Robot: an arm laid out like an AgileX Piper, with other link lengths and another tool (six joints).
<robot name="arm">
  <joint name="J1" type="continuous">
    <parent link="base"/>
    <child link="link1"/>
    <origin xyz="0 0 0.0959"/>
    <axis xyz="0 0 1"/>
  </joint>
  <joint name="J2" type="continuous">
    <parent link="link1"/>
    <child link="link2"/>
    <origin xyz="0 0 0"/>
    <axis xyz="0 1 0"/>
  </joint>
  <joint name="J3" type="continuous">
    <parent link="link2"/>
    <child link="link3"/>
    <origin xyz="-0.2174 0 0.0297"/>
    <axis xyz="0 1 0"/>
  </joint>
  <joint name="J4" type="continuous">
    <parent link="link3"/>
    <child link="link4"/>
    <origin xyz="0.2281 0 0.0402"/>
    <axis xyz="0.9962 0 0.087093"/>
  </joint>
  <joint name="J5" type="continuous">
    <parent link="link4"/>
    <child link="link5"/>
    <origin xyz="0 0 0"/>
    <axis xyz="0 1 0"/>
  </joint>
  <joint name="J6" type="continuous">
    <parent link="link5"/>
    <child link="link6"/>
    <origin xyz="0.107 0 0.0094"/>
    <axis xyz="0.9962 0 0.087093"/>
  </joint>
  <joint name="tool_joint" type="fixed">
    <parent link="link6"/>
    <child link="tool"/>
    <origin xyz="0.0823 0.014 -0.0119" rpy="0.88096 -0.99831 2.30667"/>
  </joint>
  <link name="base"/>
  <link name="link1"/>
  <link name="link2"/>
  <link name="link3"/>
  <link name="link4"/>
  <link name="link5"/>
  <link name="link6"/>
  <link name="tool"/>
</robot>
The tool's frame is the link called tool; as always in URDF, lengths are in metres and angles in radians. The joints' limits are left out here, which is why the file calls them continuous.
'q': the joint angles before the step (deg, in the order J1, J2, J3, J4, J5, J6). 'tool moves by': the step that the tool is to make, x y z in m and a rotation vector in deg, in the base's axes. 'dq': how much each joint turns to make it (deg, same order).
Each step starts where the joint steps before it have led.
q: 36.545, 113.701, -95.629, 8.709, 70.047, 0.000
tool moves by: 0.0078, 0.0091, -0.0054, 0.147, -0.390, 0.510
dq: 0.483, 3.293, -3.676, -0.118, -0.016, -0.003
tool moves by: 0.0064, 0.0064, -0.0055, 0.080, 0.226, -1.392
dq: 0.120, 2.691, -2.802, -0.001, 0.026, 1.544
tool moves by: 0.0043, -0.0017, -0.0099, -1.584, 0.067, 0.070
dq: 0.000, 2.097, -1.106, -1.282, -0.010, 0.222
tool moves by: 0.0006, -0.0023, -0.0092, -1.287, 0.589, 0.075
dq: -0.003, 1.387, -0.056, -0.697, -0.095, 0.083
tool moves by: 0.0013, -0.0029, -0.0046, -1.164, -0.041, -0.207
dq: 0.000, 0.623, 0.001, -1.030, -0.002, 0.481
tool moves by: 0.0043, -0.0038, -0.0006, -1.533, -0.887, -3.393
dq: -0.002, 0.010, -0.092, -2.157, 0.007, 3.991
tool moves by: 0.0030, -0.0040, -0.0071, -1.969, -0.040, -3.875
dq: 0.006, 1.013, -0.035, -1.990, 0.003, 4.442
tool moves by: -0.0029, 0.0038, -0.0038, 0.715, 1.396, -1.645
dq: 0.000, 0.732, -0.090, 1.401, -0.005, 1.244
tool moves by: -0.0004, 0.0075, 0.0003, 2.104, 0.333, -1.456
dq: -0.002, 0.089, 0.008, 1.936, -1.155, 0.814
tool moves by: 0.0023, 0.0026, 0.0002, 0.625, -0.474, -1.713
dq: 0.000, -0.021, 0.016, 0.111, -0.880, 1.619
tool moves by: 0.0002, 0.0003, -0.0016, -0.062, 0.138, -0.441
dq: 0.003, 0.273, -0.046, -0.001, -0.114, 0.438
